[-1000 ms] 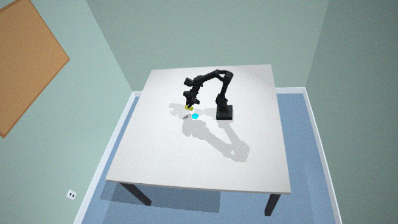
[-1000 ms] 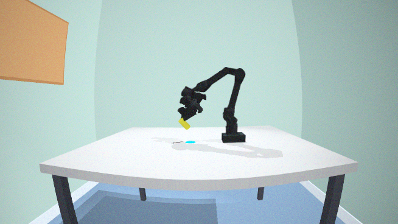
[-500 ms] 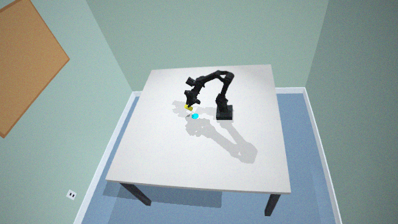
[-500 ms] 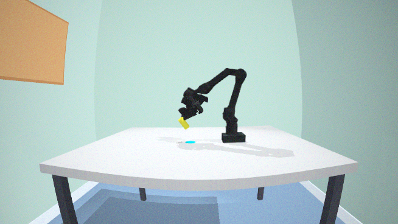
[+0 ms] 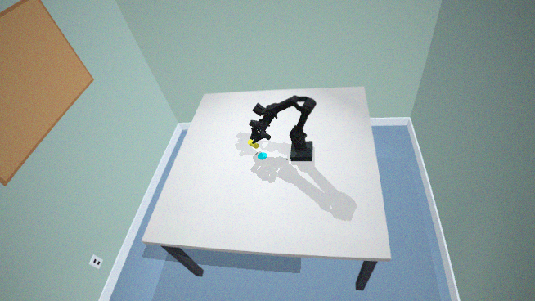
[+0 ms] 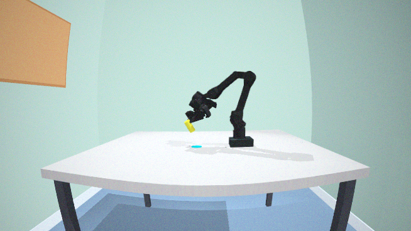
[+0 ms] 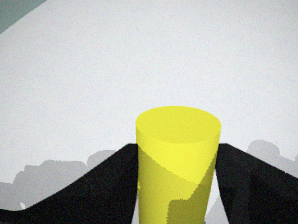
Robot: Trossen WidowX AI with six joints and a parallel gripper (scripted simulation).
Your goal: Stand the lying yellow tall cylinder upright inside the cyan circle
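My gripper tip is now 4 cm past the cyan circle and 13 cm above it. Also, from my gripper tip: yellow cylinder (1 cm behind, 2 cm below).
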